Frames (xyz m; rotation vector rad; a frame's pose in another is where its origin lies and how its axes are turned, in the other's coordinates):
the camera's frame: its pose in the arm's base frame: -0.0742 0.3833 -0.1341 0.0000 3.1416 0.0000
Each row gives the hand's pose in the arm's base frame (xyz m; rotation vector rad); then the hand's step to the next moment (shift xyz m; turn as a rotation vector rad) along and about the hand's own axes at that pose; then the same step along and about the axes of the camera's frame.
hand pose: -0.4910 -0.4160 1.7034 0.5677 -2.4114 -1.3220
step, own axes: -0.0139 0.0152 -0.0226 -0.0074 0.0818 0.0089
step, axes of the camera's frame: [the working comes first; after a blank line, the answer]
step, axes of the arm's base frame: 0.0198 -0.0020 0.0232 -0.0128 0.0501 0.0645

-0.0198 -0.0020 -0.0232 0.0128 0.0501 -0.0645
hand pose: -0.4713 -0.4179 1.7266 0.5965 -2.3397 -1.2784
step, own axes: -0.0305 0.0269 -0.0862 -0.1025 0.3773 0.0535
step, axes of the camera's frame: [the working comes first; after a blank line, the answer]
step, axes of the arm's base frame: 0.0668 -0.0290 0.0615 -0.0090 0.2767 0.2812

-0.0668 -0.0290 -0.0615 0.0090 0.2767 -0.2812
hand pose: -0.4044 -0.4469 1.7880 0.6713 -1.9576 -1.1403
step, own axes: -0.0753 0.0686 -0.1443 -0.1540 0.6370 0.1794
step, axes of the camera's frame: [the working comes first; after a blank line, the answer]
step, axes of the arm's base frame: 0.1566 0.0177 0.0797 -0.0989 0.4963 0.4534

-0.1566 0.0177 -0.0797 0.0989 0.4963 -0.4534
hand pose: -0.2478 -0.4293 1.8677 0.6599 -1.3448 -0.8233
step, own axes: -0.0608 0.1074 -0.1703 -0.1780 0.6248 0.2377
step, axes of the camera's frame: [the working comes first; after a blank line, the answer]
step, axes of the arm's base frame: 0.1809 0.1025 0.0314 -0.1591 0.5119 0.4373

-0.1809 0.1025 -0.0314 0.1591 0.5119 -0.4373
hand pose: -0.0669 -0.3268 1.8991 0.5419 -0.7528 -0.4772
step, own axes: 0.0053 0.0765 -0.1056 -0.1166 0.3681 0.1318
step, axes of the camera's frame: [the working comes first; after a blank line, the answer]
step, axes of the arm's base frame: 0.0977 0.0853 -0.0146 -0.0951 0.3108 0.2467

-0.0977 0.0853 0.0146 0.0951 0.3108 -0.2467
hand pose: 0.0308 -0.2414 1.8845 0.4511 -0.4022 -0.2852
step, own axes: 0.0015 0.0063 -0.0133 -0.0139 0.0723 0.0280
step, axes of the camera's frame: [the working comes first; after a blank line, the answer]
step, axes of the arm's base frame: 0.0082 0.0097 -0.0075 -0.0116 0.0571 0.0530

-0.0082 0.0097 0.0075 0.0116 0.0571 -0.0530
